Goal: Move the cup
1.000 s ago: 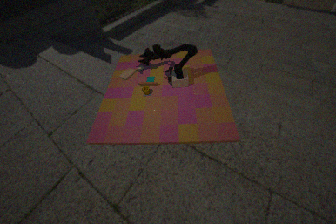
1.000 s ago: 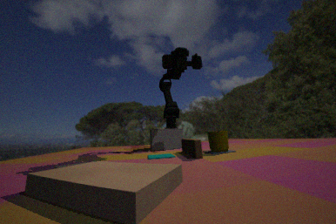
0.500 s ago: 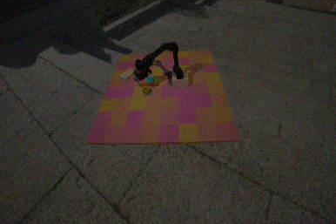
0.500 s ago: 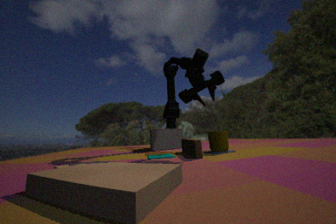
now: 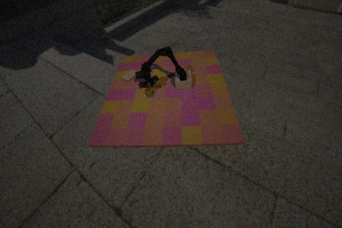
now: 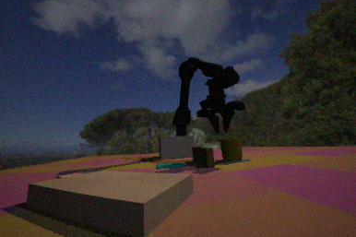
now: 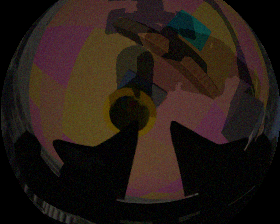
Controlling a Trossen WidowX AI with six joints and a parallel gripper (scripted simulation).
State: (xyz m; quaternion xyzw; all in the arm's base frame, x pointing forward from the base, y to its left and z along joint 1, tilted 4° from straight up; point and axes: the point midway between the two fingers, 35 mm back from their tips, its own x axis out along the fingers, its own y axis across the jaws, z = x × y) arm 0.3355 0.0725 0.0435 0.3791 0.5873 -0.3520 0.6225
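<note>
Now: the yellow cup 20 mm ahead of my gripper tip, 20 mm to the left of it and 60 mm below it. Also, from my gripper tip: teal pad: 190 mm to the right, 100 mm below.
</note>
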